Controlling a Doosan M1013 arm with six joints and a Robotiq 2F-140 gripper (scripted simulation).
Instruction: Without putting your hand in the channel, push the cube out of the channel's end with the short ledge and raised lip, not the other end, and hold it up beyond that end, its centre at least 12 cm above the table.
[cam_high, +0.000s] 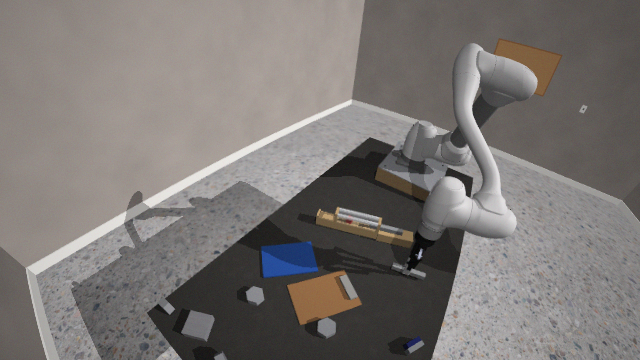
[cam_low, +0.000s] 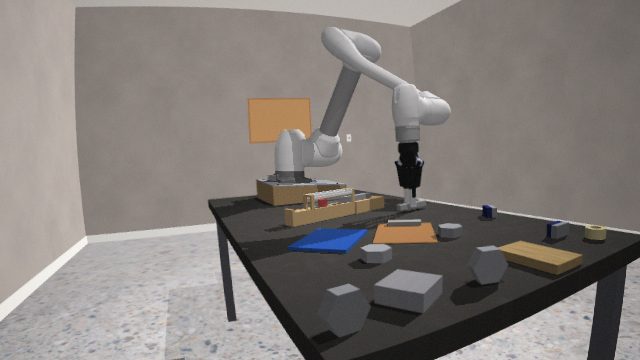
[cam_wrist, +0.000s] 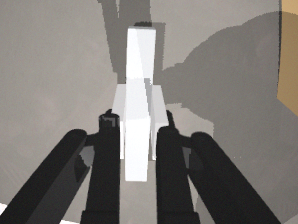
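My gripper is now 130 mm past the channel and 260 mm to the left of it. Also, from my hand: light grey stick: 10 mm to the left, 30 mm below; then grey bar: 160 mm behind, 140 mm to the right; then red cube: 130 mm behind, 300 mm to the right, 10 mm above.
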